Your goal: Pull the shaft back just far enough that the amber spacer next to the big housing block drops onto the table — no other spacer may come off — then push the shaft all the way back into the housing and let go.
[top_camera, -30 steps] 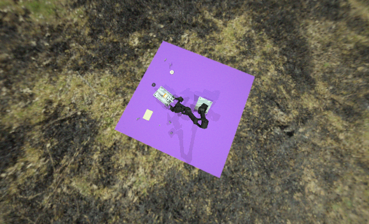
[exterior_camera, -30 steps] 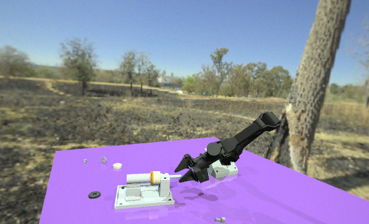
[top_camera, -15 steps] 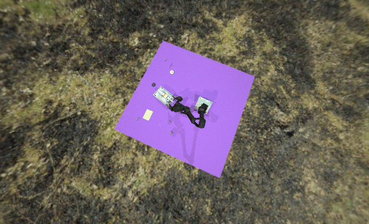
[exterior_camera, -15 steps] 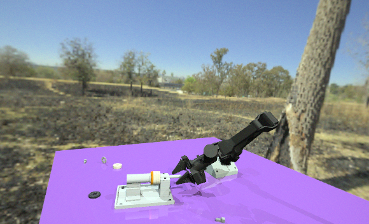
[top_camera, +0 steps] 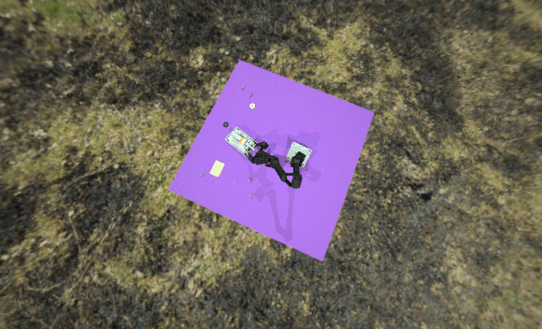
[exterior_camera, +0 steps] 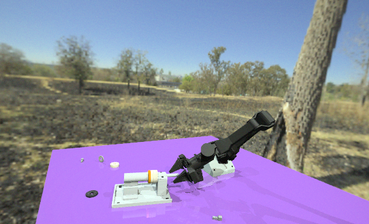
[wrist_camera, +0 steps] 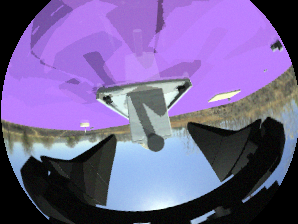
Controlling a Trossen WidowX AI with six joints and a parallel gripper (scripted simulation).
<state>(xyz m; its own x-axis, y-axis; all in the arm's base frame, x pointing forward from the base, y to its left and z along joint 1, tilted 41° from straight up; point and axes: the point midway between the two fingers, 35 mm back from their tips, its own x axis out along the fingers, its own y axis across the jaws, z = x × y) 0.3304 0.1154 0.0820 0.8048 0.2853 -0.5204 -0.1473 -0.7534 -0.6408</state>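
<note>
My gripper tip is 70 mm short of the steel shaft, 10 mm to the left of it and 10 mm below it. Round my gripper tip: black ring (320 mm ahead, 80 mm to the right, 70 mm below); amber spacer (90 mm ahead, 10 mm to the right, 10 mm above); pale yellow card (160 mm ahead, 270 mm to the left, 70 mm below).
</note>
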